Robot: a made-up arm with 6 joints. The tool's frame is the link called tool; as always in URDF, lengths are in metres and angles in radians.
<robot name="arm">
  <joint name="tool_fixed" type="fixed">
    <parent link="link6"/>
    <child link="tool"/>
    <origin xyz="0 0 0" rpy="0 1.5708 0"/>
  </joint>
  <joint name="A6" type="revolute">
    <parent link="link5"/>
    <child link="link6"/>
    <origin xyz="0 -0.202 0" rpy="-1.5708 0 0"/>
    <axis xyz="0 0 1"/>
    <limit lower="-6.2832" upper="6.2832"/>
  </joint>
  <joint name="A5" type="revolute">
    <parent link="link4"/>
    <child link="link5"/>
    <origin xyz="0 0 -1.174" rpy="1.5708 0 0"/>
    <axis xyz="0 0 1"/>
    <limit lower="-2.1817" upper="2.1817"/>
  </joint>
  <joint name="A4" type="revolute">
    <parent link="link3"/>
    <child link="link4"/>
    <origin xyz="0 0.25 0" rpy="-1.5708 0 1.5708"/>
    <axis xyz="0 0 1"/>
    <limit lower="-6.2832" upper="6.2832"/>
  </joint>
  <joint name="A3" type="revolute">
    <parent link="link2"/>
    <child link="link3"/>
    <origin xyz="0 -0.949 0" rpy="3.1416 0 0"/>
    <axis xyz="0 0 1"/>
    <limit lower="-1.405" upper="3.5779"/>
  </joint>
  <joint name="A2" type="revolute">
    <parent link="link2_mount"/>
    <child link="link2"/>
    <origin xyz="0.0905 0 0" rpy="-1.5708 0 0"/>
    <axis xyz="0 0 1"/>
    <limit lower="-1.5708" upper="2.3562"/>
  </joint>
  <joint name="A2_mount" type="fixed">
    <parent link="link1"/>
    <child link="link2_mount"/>
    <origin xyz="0.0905 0 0"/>
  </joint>
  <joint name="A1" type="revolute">
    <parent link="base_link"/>
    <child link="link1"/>
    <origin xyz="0 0 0.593"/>
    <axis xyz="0 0 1"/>
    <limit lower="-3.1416" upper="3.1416"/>
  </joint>
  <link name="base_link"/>
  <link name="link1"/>
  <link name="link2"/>
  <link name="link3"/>
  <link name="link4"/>
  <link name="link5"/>
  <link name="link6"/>
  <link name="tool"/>
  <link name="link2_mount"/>
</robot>
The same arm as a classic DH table. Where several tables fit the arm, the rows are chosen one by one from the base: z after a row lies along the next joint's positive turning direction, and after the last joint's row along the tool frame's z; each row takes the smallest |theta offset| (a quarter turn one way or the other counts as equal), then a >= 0, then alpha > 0; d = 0 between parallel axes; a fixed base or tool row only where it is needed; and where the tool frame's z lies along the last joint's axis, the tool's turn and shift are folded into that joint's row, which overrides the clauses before.
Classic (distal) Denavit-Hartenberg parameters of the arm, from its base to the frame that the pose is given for. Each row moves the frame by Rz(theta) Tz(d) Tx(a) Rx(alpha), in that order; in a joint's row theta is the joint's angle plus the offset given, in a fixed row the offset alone. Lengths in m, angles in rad.
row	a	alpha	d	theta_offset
A1	0.181	-1.5708	0.593	0
A2	0.949	3.1416	0	-1.5708
A3	0.25	-1.5708	0	0
A4	0	1.5708	-1.174	0
A5	0	-1.5708	0	0
A6	0	1.5708	-0.202	1.5708
tool (fixed)	0	0	0	-1.5708
Joint limits (rad, base to tool): -3.1416..3.1416 -1.5708..2.3562 -1.405..3.5779 -6.2832..6.2832 -2.1817..2.1817 -6.2832..6.2832

